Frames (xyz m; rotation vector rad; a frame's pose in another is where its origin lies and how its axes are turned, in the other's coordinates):
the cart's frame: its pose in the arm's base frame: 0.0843 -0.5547 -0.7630 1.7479 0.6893 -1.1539
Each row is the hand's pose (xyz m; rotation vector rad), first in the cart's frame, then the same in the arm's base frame.
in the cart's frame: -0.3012 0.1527 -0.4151 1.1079 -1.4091 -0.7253
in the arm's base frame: 0.2557 -0.2401 -0.3655 -0.7545 0.3468 2.9175
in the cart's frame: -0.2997 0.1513 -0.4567 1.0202 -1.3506 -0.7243
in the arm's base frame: 0.2721 -0.2021 -0.3609 -0.8282 0.2452 2.9746
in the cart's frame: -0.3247 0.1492 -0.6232 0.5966 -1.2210 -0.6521
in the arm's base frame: 0.3283 -0.0508 -0.3129 0.8503 0.1036 -2.6998
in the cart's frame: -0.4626 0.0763 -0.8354 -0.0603 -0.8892 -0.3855
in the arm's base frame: 0.2992 0.1756 -0.1814 0.8924 0.4900 -1.9533
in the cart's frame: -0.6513 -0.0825 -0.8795 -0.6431 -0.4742 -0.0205
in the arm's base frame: 0.1106 0.2897 -0.0624 0.8915 0.6825 -1.1388
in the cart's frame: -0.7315 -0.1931 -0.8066 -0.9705 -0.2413 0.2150
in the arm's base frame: -0.0422 0.2746 -0.0424 0.8187 0.7184 -0.6706
